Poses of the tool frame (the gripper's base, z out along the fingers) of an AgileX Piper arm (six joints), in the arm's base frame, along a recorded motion.
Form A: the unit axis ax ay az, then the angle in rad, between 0 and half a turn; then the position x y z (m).
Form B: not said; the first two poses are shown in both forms.
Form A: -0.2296, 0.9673, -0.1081, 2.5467, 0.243, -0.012, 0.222
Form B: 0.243, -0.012, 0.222, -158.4, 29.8, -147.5
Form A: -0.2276, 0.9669, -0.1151, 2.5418, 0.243, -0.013, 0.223
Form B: 0.243, -0.013, 0.223, -157.5, 29.9, -147.4
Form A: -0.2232, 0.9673, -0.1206, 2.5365, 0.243, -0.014, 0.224
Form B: 0.243, -0.014, 0.224, -156.9, 30.1, -147.7
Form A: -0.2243, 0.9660, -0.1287, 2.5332, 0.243, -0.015, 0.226
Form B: 0.243, -0.015, 0.226, -155.8, 30.0, -147.3
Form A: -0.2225, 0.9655, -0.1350, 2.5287, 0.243, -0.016, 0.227
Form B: 0.243, -0.016, 0.227, -155.1, 30.1, -147.3
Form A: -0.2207, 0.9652, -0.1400, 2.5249, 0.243, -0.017, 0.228
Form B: 0.243, -0.017, 0.228, -154.4, 30.1, -147.3
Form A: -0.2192, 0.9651, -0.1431, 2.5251, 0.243, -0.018, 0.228
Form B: 0.243, -0.018, 0.228, -154.1, 30.1, -147.3
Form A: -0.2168, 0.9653, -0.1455, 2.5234, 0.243, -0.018, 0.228
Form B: 0.243, -0.018, 0.228, -153.9, 30.1, -147.5
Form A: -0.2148, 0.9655, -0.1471, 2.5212, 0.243, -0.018, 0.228
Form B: 0.243, -0.018, 0.228, -153.7, 30.3, -147.7
